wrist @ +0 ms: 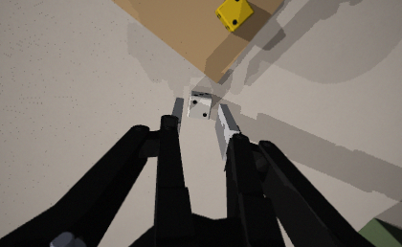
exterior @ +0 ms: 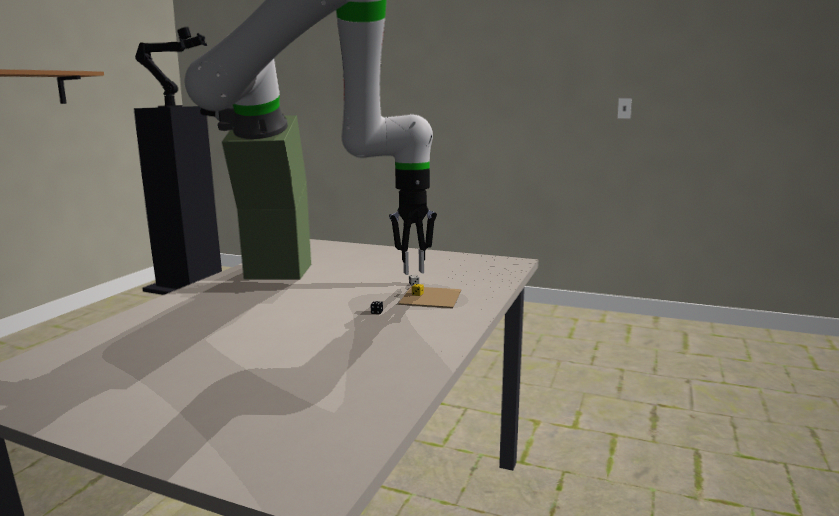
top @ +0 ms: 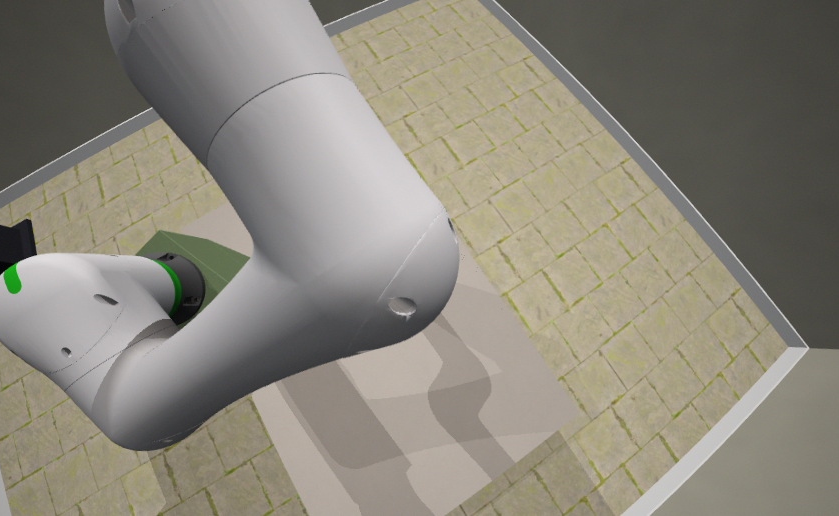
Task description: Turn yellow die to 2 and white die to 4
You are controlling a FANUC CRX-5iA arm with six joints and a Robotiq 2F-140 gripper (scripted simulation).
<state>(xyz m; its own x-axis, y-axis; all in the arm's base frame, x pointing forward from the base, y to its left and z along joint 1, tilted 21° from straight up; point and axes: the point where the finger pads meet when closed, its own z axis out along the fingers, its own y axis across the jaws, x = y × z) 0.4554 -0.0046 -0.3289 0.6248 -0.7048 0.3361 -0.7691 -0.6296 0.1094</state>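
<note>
Right now the white die is 5 cm below my hand. The rest, counted from my hand: tan mat: 9 cm ahead, 9 cm to the right, 6 cm below; then black die: 24 cm to the right, 5 cm below; then yellow die: 5 cm ahead, 9 cm to the right, 5 cm below.
</note>
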